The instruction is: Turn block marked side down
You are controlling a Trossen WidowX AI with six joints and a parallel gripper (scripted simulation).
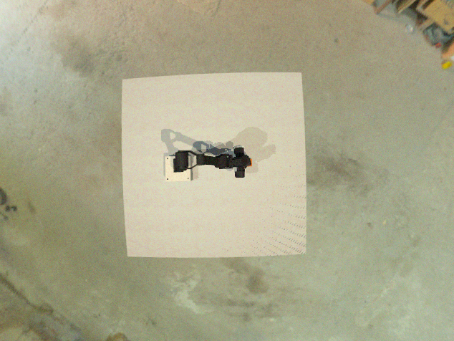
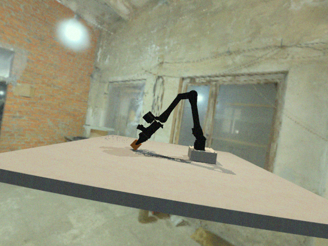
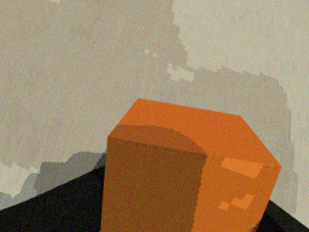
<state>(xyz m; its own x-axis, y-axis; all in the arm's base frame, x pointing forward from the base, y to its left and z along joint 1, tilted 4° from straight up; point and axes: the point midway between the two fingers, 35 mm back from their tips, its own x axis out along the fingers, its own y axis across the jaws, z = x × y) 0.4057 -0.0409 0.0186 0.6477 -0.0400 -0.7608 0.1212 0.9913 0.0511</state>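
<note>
The block lies 1 cm below my gripper tip and 1 cm behind it.
</note>
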